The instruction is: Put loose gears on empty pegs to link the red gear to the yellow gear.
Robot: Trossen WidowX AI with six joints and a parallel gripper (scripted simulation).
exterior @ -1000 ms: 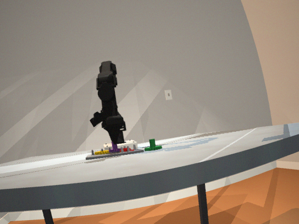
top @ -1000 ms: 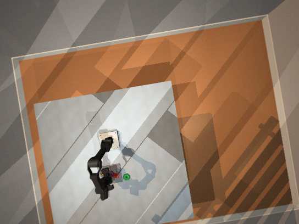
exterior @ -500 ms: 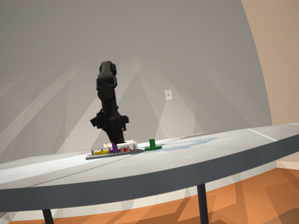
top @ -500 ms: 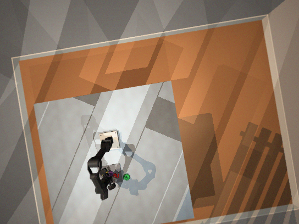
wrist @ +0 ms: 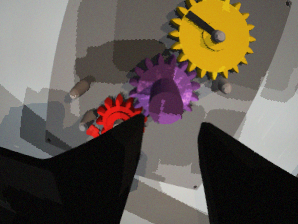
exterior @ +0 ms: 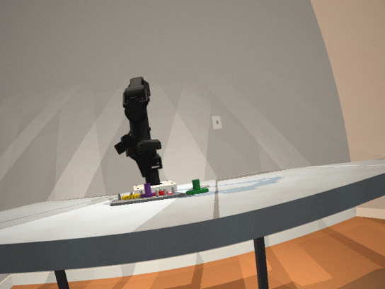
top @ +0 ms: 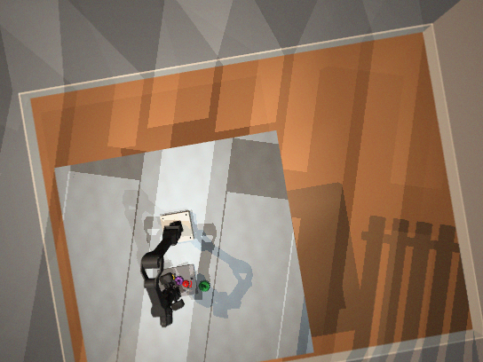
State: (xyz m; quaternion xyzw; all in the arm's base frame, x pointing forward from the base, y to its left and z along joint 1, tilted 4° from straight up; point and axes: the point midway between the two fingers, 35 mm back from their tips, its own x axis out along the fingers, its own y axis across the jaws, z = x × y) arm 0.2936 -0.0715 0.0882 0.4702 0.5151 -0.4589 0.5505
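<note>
My gripper tip is 40 mm above the purple gear. From my gripper tip the other things lie so: grey board: 10 mm ahead, 10 mm to the right, 60 mm below; then yellow gear: 20 mm behind, 50 mm to the right, 50 mm below; then red gear: 30 mm ahead, 30 mm to the left, 50 mm below.
</note>
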